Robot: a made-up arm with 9 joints.
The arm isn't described. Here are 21 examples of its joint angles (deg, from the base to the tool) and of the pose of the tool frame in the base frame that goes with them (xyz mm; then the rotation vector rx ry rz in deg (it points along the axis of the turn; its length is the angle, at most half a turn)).
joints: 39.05 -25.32 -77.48 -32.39 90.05 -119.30 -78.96 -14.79 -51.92
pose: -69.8 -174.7 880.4 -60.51 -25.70 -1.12
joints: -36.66 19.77 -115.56 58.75 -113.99 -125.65 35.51 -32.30 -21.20
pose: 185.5 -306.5 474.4 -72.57 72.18 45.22
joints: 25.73 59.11 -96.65 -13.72 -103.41 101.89 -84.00 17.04 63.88
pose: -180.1 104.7 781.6 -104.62 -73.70 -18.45
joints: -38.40 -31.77 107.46 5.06 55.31 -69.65 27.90 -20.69 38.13
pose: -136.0 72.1 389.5 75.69 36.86 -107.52
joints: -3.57 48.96 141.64 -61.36 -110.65 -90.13 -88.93 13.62 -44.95
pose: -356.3 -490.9 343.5 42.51 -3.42 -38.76
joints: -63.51 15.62 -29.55 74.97 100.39 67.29 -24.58 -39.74 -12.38
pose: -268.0 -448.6 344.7 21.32 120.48 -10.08
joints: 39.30 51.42 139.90 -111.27 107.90 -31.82 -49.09 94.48 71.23
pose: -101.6 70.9 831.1 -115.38 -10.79 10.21
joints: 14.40 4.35 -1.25 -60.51 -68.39 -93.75 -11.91 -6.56 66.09
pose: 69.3 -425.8 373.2 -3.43 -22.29 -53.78
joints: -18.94 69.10 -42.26 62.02 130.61 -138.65 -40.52 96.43 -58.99
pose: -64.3 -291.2 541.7 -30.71 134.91 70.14
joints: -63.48 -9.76 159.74 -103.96 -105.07 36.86 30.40 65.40 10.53
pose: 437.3 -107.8 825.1 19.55 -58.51 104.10
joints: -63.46 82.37 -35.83 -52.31 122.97 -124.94 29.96 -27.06 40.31
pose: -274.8 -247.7 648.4 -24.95 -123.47 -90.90
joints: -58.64 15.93 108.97 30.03 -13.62 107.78 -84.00 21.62 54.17
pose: -210.6 -394.1 910.7 -42.25 115.23 -86.55
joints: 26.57 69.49 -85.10 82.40 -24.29 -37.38 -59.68 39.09 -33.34
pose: -243.6 280.4 398.6 157.11 18.28 -30.57
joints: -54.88 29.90 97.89 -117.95 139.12 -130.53 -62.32 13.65 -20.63
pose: -33.2 -50.7 992.9 -90.50 -57.81 1.03
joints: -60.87 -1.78 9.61 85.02 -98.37 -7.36 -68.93 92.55 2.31
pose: -230.0 -368.6 503.3 16.64 -30.03 -1.31
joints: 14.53 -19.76 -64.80 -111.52 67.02 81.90 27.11 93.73 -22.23
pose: -317.6 10.5 717.3 -28.81 42.92 -32.03
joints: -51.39 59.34 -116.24 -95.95 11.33 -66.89 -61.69 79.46 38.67
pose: -167.2 -426.0 538.5 13.49 -88.84 -39.03
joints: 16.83 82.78 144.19 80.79 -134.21 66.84 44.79 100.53 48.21
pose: 48.6 3.1 151.7 128.98 -1.52 43.04
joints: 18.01 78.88 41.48 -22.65 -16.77 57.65 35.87 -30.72 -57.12
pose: 240.6 -31.0 853.1 -77.15 8.80 41.23
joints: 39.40 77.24 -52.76 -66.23 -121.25 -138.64 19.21 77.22 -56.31
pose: -10.7 -0.6 682.8 -100.99 -73.54 79.38
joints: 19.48 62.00 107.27 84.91 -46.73 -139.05 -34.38 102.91 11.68
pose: 148.4 -94.7 466.3 -101.42 122.50 37.05
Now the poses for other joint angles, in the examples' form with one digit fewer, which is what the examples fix.
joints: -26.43 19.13 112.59 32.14 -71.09 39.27 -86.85 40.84 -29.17
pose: -53 -391 940 -50.0 -110.9 71.6
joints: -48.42 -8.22 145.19 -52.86 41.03 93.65 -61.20 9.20 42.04
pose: 329 -111 985 -137.2 49.4 -32.6
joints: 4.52 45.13 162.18 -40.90 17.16 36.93 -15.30 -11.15 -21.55
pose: -18 -375 982 -77.4 99.5 -66.4
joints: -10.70 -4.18 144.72 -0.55 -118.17 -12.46 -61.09 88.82 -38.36
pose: -177 -331 921 -118.8 -47.2 51.0
